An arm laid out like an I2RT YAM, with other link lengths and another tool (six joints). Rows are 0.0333 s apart.
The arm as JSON. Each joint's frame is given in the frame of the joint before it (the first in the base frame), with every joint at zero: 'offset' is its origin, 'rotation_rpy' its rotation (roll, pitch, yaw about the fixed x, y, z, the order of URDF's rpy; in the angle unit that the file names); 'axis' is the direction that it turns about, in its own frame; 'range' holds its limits. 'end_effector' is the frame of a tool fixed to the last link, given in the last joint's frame.
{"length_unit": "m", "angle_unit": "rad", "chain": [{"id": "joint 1", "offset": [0.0, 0.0, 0.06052], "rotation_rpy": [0.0, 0.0, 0.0], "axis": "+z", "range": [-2.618, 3.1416]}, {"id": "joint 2", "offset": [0.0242, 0.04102, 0.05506], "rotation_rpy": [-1.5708, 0.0, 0.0], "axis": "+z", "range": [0.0, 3.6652]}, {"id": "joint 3", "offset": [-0.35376, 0.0, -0.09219], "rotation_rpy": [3.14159, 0.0, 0.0], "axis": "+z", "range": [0.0, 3.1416]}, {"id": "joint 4", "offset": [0.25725, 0.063, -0.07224], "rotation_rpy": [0.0, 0.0, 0.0], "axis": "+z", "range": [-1.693, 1.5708]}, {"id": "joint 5", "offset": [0.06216, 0.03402, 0.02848], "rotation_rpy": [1.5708, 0.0, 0.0], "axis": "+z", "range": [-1.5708, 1.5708]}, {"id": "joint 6", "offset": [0.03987, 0.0, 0.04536], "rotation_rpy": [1.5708, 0.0, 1.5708], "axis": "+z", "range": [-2.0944, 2.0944]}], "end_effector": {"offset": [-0.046, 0.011, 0.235], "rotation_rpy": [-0.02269, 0.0, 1.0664]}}
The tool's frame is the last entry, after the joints.
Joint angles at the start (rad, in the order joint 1, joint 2, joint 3, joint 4, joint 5, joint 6): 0.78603 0.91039 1.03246 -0.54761 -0.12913 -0.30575
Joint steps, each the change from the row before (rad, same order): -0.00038 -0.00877 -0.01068 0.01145 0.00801 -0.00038; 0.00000 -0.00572 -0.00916 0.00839 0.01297 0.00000; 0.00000 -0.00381 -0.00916 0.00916 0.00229 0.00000; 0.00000 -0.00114 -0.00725 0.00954 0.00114 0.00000; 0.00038 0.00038 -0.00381 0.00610 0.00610 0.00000; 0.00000 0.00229 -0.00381 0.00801 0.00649 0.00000; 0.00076 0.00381 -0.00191 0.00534 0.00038 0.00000; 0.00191 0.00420 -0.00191 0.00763 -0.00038 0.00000; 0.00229 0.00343 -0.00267 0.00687 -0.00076 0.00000; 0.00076 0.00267 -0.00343 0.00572 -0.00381 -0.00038; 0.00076 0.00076 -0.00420 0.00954 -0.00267 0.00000
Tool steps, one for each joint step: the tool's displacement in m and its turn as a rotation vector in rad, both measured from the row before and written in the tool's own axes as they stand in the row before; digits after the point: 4 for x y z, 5 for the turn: 0.0016 -0.0016 -0.0005 0.01263 -0.00045 -0.00143; 0.0031 -0.0019 0.0003 0.01250 0.00602 -0.00043; 0.0012 0.0002 0.0006 0.00432 -0.00094 -0.00043; 0.0006 0.0000 0.0011 0.00326 -0.00152 -0.00039; 0.0012 -0.0011 0.0011 0.00533 0.00288 -0.00028; 0.0013 -0.0015 0.0018 0.00585 0.00340 -0.00010; 0.0001 0.0000 0.0016 -0.00051 0.00005 -0.00026; -0.0008 0.0000 0.0018 -0.00043 -0.00253 -0.00094; -0.0007 0.0005 0.0016 -0.00148 -0.00253 -0.00101; -0.0005 0.0012 0.0013 -0.00340 -0.00297 -0.00071; -0.0012 0.0001 0.0010 0.00096 -0.00555 -0.00087
